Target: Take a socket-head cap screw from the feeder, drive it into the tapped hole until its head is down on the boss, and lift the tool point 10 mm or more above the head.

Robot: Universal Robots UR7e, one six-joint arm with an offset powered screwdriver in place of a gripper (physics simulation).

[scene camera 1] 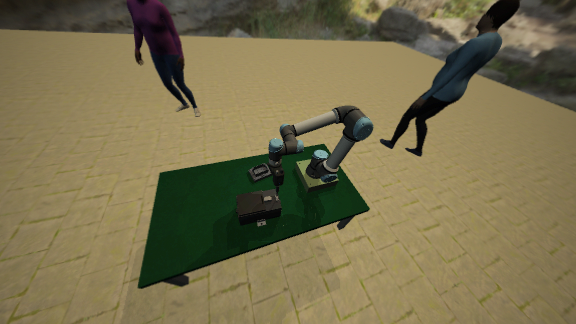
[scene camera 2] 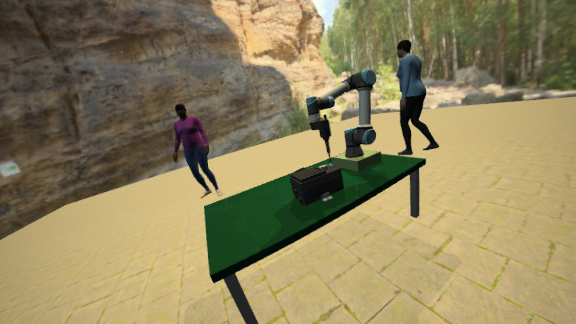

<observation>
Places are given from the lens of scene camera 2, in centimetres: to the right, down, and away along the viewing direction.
screw feeder [scene camera 2: 333, 183]: 28, 13, 109
</observation>
